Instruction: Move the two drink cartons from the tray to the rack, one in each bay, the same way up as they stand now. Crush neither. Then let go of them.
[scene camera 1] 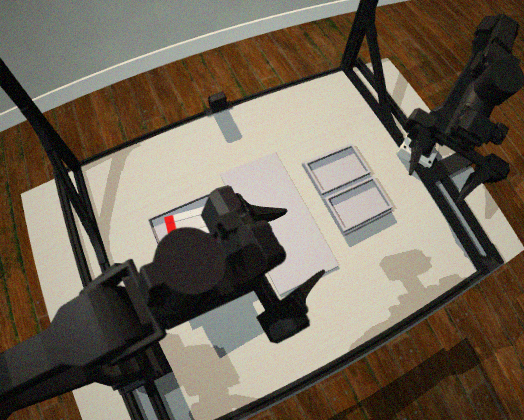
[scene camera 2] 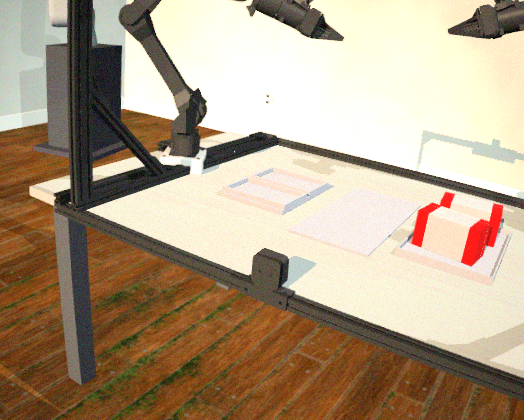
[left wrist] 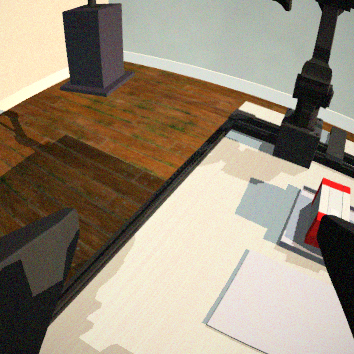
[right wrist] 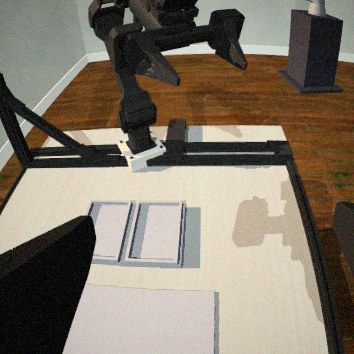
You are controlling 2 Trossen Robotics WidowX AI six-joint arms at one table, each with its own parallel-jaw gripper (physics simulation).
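Places are measured from the left arm's base along level axes (x up, y back, z right), in metres.
Where they show: left gripper, between the fingertips: (scene camera 1: 433, 189) (scene camera 2: 340, 38) (left wrist: 203, 225) (right wrist: 213, 73); right gripper, between the fingertips: (scene camera 1: 304, 241) (scene camera 2: 451, 32) (left wrist: 330, 19) (right wrist: 218, 222); left arm's base, origin of its link: (scene camera 2: 183, 153) (right wrist: 140, 144); right arm's base, origin of its link: (scene camera 1: 131, 362) (left wrist: 303, 120).
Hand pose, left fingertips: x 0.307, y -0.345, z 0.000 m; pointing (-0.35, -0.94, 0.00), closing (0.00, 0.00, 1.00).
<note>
Each offset is from my left fingertips to the centre of the thing. "spot": to the spot under its first point. Level surfaces: height alone.
Two white cartons with red bands at their ends, one (scene camera 2: 446, 233) nearer scene camera 2 and one @(dx -0.303, dy -0.267, dz +0.288 m) (scene camera 2: 471, 205) behind it, stand in the shallow tray @(dx -0.335, dy -0.235, dz +0.337 m) (scene camera 2: 445, 268) (left wrist: 302, 253). One carton @(dx -0.303, dy -0.201, dz +0.372 m) (scene camera 1: 187, 219) partly shows in scene camera 1, beside my right arm; one carton @(dx -0.303, dy -0.267, dz +0.288 m) (left wrist: 334, 201) shows behind a finger in the left wrist view. The rack @(dx -0.333, dy +0.115, dz +0.124 m) (scene camera 1: 369, 221) (scene camera 2: 252, 201) (right wrist: 182, 235) has two empty bays. My right gripper (scene camera 1: 305, 241) (scene camera 2: 456, 31) (right wrist: 218, 222) is open, high above the table. My left gripper (scene camera 1: 435, 187) (scene camera 2: 335, 35) (left wrist: 203, 225) (right wrist: 213, 73) is open and raised, away from the cartons.
A flat pale board @(dx -0.339 m) (scene camera 1: 295, 225) (scene camera 2: 355, 220) (left wrist: 285, 305) (right wrist: 150, 320) lies between tray and rack. A black block @(spot: dx -0.294, dy +0.122, dz +0.540 m) (scene camera 1: 217, 101) (scene camera 2: 270, 270) stands at the table's edge. Black rails border the table, with upright posts at its corners.
</note>
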